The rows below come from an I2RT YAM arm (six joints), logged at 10 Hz.
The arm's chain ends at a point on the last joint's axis. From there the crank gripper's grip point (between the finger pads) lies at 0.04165 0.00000 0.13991 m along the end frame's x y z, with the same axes.
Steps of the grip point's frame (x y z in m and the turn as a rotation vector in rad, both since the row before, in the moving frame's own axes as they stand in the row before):
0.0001, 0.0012, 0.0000, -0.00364, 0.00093, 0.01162
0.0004, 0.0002, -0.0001, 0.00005, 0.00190, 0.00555
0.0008, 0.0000, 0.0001, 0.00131, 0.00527, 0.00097
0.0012, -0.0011, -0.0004, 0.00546, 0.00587, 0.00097
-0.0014, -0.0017, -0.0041, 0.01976, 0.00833, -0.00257
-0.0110, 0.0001, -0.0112, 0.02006, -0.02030, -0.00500
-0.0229, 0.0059, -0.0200, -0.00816, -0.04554, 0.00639
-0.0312, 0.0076, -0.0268, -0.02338, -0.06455, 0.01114
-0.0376, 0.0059, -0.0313, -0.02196, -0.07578, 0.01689
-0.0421, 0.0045, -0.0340, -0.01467, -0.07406, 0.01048
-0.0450, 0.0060, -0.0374, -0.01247, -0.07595, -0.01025
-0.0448, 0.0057, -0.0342, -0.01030, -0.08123, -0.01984
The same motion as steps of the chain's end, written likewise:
0.0000, 0.0002, 0.0000, -0.00364, 0.00093, 0.01162
0.0001, 0.0000, 0.0000, 0.00005, 0.00190, 0.00555
0.0001, 0.0001, 0.0003, 0.00131, 0.00527, 0.00097
0.0004, -0.0004, -0.0002, 0.00546, 0.00587, 0.00097
-0.0026, 0.0012, -0.0037, 0.01976, 0.00833, -0.00257
-0.0081, 0.0031, -0.0120, 0.02006, -0.02030, -0.00500
-0.0165, 0.0045, -0.0217, -0.00816, -0.04554, 0.00639
-0.0221, 0.0039, -0.0292, -0.02338, -0.06455, 0.01114
-0.0269, 0.0022, -0.0340, -0.02196, -0.07578, 0.01689
-0.0316, 0.0020, -0.0367, -0.01467, -0.07406, 0.01048
-0.0343, 0.0046, -0.0401, -0.01247, -0.07595, -0.01025
-0.0333, 0.0050, -0.0371, -0.01030, -0.08123, -0.01984

